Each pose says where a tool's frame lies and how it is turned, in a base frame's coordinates. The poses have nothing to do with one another.
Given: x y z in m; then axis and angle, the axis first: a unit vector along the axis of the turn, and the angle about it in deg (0 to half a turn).
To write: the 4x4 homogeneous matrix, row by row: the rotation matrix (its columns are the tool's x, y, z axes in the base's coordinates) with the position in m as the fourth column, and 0 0 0 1 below. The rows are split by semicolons. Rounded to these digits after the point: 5 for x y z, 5 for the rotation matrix.
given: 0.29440 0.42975 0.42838 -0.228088 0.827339 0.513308 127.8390
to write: -0.52951 -0.70985 0.46448 0.29440; 0.10091 0.49094 0.86533 0.42975; -0.84228 0.50507 -0.18833 0.42838; 0 0 0 1
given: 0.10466 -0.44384 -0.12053 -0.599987 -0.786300 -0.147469 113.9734
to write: 0.09994 0.79820 -0.59404 0.10466; 0.52871 0.46317 0.71130 -0.44384; 0.84290 -0.38516 -0.37573 -0.12053; 0 0 0 1
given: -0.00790 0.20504 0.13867 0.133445 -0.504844 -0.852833 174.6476
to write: -0.96010 -0.05489 -0.27421 -0.00790; -0.21400 -0.48702 0.84677 0.20504; -0.18002 0.87167 0.45584 0.13867; 0 0 0 1
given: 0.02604 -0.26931 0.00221 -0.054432 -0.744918 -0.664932 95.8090
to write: -0.09795 0.70617 -0.70124 0.02604; -0.61687 0.50985 0.59960 -0.26931; 0.78095 0.49130 0.38567 0.00221; 0 0 0 1
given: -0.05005 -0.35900 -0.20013 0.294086 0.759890 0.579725 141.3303
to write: -0.62675 0.03572 0.77840 -0.05005; 0.76018 0.24751 0.60072 -0.35900; -0.17120 0.96823 -0.18228 -0.20013; 0 0 0 1
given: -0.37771 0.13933 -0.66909 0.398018 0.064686 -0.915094 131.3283
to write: -0.39734 0.72993 -0.55617 -0.37771; -0.64443 -0.65343 -0.39717 0.13933; -0.65332 0.20060 0.73002 -0.66909; 0 0 0 1
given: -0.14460 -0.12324 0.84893 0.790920 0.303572 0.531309 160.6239
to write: 0.27232 0.29033 0.91736 -0.14460; 0.64287 -0.76427 0.05104 -0.12324; 0.71593 0.57585 -0.39477 0.84893; 0 0 0 1
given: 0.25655 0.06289 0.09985 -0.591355 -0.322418 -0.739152 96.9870
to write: 0.27060 0.94752 0.17025 0.25655; -0.51981 -0.00505 0.85427 0.06289; 0.81030 -0.31966 0.49116 0.09985; 0 0 0 1
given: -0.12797 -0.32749 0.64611 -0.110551 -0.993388 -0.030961 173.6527
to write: -0.96950 0.22239 -0.10300 -0.12797; 0.21554 0.97372 0.07355 -0.32749; 0.11665 0.04910 -0.99196 0.64611; 0 0 0 1
